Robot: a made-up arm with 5 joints.
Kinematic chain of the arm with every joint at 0, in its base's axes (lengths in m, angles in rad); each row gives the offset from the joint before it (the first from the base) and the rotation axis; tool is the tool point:
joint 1: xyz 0 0 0.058 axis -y
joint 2: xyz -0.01 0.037 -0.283 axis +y
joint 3: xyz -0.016 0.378 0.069 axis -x
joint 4: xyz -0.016 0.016 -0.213 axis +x
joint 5: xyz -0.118 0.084 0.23 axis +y
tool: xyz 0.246 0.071 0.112
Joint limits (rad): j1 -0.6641..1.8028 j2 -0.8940..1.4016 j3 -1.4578..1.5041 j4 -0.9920..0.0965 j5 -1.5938..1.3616
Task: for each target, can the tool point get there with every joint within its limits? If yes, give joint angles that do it. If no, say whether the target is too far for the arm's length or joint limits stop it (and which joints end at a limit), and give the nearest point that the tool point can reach.
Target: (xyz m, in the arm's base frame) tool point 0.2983 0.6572 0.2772
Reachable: yes | joints 1.5728 1.1330 -1.0786 -0.5222 0.6881
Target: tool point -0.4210 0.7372 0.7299
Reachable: no: joint limits stop it (at a limit: joint 1, joint 4, joint 5) | nearest point -0.3369 0.6133 0.4168 | short by 0.347 m
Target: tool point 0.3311 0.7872 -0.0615
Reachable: yes | joints 1.4507 0.4360 0.7153 -0.5030 -0.7127
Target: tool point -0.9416 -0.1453 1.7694
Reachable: no: too far | nearest point -0.1178 0.4360 0.5358 | short by 1.593 m
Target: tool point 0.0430 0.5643 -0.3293
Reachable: yes | joints -0.2033 -0.1800 0.4420 -0.2851 0.6674
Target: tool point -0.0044 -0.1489 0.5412
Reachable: no: joint limits stop it (at a limit: joint 1, joint 2, joint 3) | nearest point 0.0375 0.1744 0.3588 | short by 0.374 m
